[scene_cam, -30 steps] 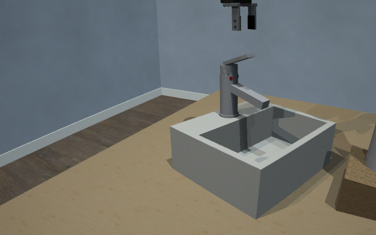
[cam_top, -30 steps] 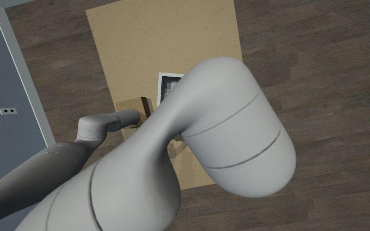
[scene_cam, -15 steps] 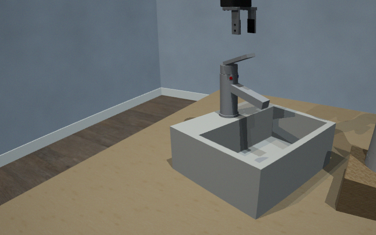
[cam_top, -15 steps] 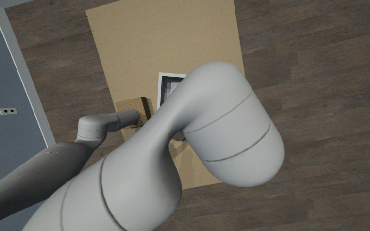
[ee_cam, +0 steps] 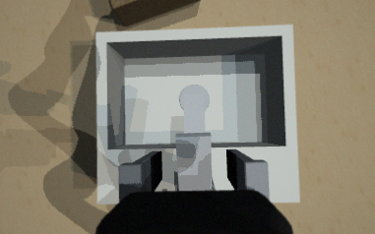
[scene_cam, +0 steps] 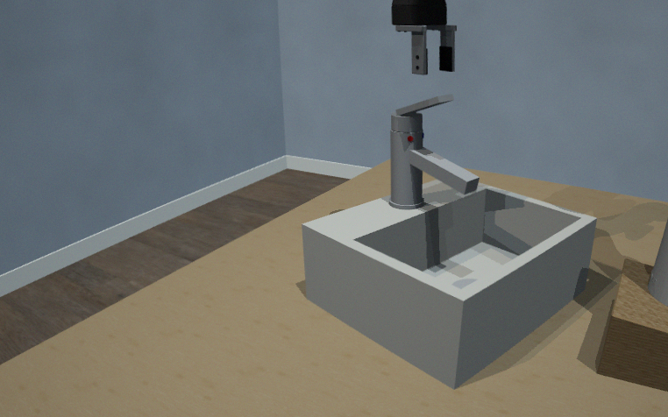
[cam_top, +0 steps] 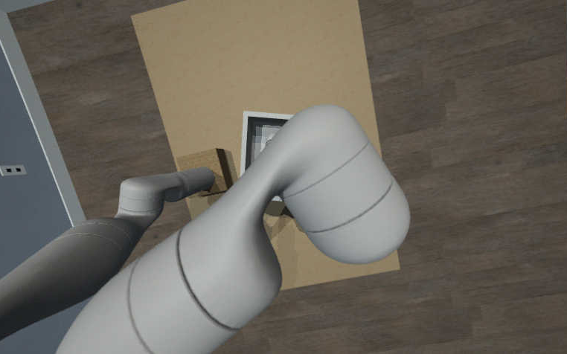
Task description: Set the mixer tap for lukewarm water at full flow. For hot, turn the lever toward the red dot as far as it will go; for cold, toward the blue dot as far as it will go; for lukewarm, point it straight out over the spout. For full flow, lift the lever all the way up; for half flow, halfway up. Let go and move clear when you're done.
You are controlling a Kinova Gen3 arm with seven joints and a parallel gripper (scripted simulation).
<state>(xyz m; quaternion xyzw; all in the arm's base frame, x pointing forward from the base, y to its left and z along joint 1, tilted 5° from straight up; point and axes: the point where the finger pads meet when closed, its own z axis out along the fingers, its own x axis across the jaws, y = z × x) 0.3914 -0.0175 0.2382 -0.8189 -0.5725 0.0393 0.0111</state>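
The flat lever lies 2 cm ahead of my hand, 1 cm to the right of it and 7 cm below it. The rest, counted from my hand: grey square sink (6 cm behind, 2 cm to the left, 31 cm below); grey mixer tap (3 cm ahead, 1 cm to the right, 12 cm below).
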